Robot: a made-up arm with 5 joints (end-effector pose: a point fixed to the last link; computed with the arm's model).
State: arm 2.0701 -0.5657 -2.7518 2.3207 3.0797
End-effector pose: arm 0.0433 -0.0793 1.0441 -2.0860 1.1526 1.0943
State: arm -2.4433 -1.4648 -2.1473 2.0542 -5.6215
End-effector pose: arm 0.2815 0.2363 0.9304 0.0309 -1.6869 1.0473
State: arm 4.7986 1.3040 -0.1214 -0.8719 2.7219
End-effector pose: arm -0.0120 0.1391 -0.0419 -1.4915 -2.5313 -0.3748
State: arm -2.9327 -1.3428 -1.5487 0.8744 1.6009
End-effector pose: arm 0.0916 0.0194 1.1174 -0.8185 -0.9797 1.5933
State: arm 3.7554 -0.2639 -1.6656 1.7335 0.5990
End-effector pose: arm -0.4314 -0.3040 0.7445 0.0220 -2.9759 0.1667
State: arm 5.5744 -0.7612 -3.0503 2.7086 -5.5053
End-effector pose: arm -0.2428 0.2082 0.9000 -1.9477 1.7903 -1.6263
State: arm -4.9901 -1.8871 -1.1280 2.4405 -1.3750
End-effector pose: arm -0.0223 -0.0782 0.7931 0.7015 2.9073 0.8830
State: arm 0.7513 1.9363 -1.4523 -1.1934 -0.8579
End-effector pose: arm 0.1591 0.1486 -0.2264 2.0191 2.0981 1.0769
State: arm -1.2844 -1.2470 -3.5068 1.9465 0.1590
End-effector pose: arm -0.1998 0.6785 0.5249 0.2987 -0.2628 1.9944
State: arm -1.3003 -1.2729 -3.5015 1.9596 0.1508
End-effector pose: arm -0.1893 0.6826 0.5101 0.2897 -0.2570 1.9716
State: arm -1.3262 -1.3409 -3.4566 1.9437 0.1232
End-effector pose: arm -0.1737 0.6960 0.4845 0.2531 -0.2241 1.9233
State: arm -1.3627 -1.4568 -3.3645 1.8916 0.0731
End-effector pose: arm -0.1517 0.7183 0.4461 0.1848 -0.1614 1.8442
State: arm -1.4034 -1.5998 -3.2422 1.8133 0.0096
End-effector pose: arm -0.1254 0.7420 0.4000 0.0978 -0.0835 1.7457
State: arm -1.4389 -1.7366 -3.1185 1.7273 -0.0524
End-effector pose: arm -0.1009 0.7604 0.3566 0.0119 -0.0099 1.6503
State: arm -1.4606 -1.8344 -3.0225 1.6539 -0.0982
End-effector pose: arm -0.0854 0.7717 0.3276 -0.0531 0.0430 1.5822
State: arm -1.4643 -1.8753 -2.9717 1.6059 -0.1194
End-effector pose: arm -0.0831 0.7778 0.3194 -0.0863 0.0687 1.5565
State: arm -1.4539 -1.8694 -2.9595 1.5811 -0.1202
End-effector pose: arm -0.0917 0.7809 0.3281 -0.0926 0.0729 1.5659
